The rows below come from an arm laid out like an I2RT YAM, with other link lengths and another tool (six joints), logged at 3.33 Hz.
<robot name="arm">
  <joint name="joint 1" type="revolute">
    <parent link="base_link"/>
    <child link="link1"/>
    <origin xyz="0 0 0.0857" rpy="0 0 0"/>
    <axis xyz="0 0 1"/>
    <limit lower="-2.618" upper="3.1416"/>
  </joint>
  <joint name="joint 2" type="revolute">
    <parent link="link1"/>
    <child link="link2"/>
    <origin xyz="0.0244 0.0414 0.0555" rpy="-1.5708 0 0"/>
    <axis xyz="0 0 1"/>
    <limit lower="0" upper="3.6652"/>
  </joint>
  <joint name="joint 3" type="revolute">
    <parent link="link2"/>
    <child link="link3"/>
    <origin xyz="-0.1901 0 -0.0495" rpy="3.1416 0 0"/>
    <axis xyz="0 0 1"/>
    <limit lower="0" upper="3.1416"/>
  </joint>
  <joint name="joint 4" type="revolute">
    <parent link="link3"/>
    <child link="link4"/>
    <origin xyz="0.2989 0.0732 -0.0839" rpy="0 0 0"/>
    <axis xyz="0 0 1"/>
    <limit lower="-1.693" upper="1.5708"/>
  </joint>
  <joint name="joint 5" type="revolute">
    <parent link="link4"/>
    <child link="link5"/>
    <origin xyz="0.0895 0.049 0.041" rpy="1.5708 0 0"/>
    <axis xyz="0 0 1"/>
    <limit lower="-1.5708" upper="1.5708"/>
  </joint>
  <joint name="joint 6" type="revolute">
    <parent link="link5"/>
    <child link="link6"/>
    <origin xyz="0.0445 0 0.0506" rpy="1.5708 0 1.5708"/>
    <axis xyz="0 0 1"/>
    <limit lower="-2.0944" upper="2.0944"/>
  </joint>
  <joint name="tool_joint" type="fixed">
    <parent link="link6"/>
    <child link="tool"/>
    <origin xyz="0.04 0.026 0.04" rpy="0 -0.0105 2.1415"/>
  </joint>
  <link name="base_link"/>
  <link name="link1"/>
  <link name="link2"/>
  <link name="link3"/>
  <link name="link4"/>
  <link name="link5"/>
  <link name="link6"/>
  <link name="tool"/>
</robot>
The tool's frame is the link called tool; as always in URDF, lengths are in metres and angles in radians.
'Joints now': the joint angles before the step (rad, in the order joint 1, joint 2, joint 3, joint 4, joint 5, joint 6). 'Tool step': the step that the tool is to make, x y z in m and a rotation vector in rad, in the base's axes. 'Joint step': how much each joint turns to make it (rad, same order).
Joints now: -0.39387, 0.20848, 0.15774, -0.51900, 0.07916, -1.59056
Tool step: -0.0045, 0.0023, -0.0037, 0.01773, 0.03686, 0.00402
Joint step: 0.00002, -0.02590, 0.00035, -0.06706, -0.00456, -0.00038
